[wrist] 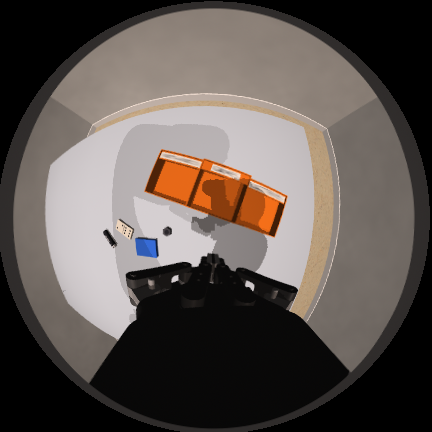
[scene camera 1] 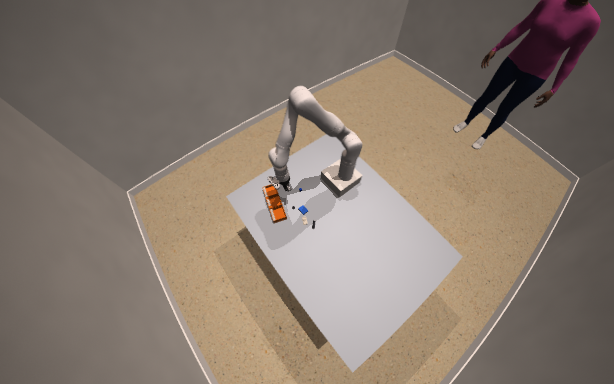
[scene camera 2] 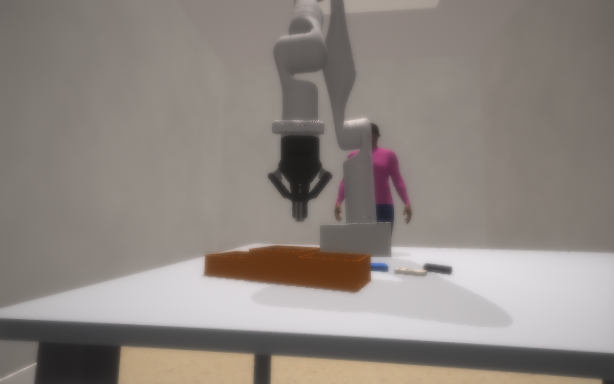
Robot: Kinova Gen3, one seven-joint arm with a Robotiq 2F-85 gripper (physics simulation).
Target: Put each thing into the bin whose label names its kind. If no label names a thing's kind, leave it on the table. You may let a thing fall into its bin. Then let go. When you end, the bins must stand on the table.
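Frame: origin at the arm's base, x back, y right, z up, level; metres.
Seen in the pictures: gripper, between the fingertips: [wrist: 211,259] [scene camera 1: 286,189] [scene camera 2: 299,221]; arm's base, origin of its link: [scene camera 1: 345,175] [scene camera 2: 361,224].
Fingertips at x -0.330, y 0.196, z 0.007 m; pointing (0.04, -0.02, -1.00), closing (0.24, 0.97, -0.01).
Offsets run from my fingertips to a thing's top centre. Level surfaces: height alone.
My gripper [scene camera 1: 287,189] [scene camera 2: 299,219] [wrist: 211,259] is shut and empty, above the table beside the bins. A small blue die @[dx +0.089, dy -0.029, dz -0.072 m] [scene camera 1: 300,189] lies on the table near it; it does not show in the wrist view. A dark hex nut @[dx -0.032, dy -0.085, dz -0.080 m] [scene camera 1: 293,207] [wrist: 167,231], a flat blue block @[dx -0.003, dy -0.140, dz -0.079 m] [scene camera 1: 303,210] [scene camera 2: 379,267] [wrist: 146,247], a cream domino @[dx -0.048, dy -0.195, dz -0.081 m] [scene camera 1: 304,220] [scene camera 2: 410,271] [wrist: 125,229] and a black cylinder like a battery @[dx -0.027, dy -0.252, dz -0.074 m] [scene camera 1: 313,225] [scene camera 2: 438,268] [wrist: 110,238] lie on the table. Three joined orange bins @[dx -0.094, dy +0.024, dz -0.042 m] [scene camera 1: 278,214] [scene camera 2: 285,270] [wrist: 175,181] look empty; their white labels are too blurred to read.
The bins stand on the grey table @[dz -0.088 m] [scene camera 1: 370,260] [scene camera 2: 150,305] [wrist: 75,200], near one long edge. The robot's base [scene camera 1: 341,179] [scene camera 2: 355,239] stands on the table across from them. A person in a pink top [scene camera 1: 557,37] [scene camera 2: 384,170] stands beyond the table.
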